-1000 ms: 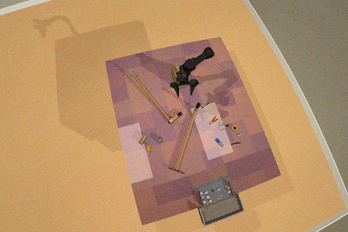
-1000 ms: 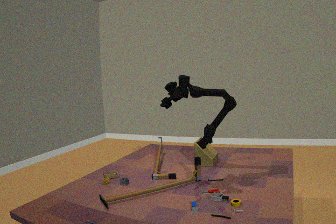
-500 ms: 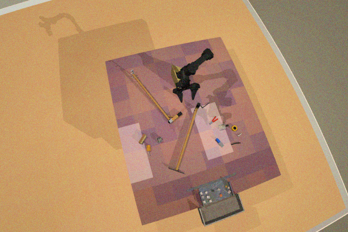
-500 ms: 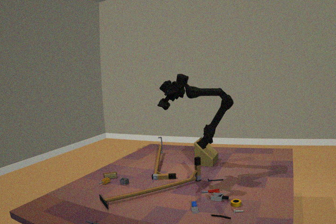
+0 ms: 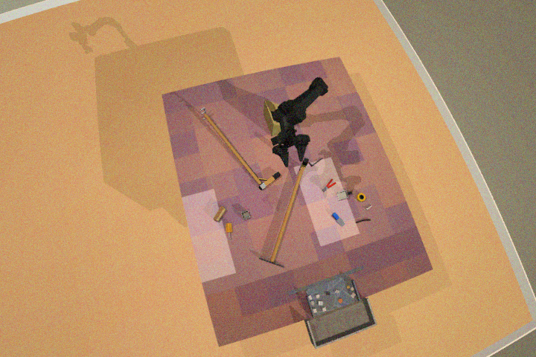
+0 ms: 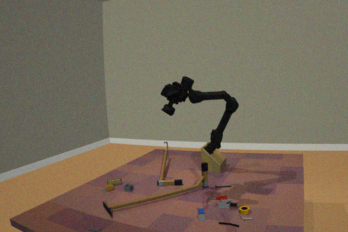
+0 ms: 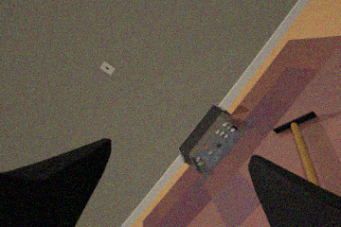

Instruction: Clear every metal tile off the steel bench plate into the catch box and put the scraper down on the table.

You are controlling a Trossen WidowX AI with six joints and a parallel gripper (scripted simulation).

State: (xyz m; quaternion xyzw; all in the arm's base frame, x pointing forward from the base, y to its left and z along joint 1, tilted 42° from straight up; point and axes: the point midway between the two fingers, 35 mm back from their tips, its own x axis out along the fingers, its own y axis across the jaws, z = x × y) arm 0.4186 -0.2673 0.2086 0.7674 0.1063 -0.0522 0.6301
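The blue-handled tool lies 480 mm below my gripper tip, 280 mm to the left of it and 220 mm ahead of it. Round my gripper tip: grey box: 480 mm below, 230 mm to the right, 80 mm ahead; long scraper: 430 mm below, 120 mm ahead, 10 mm to the left; orange screwdriver: 480 mm below, 340 mm to the right, 140 mm ahead.
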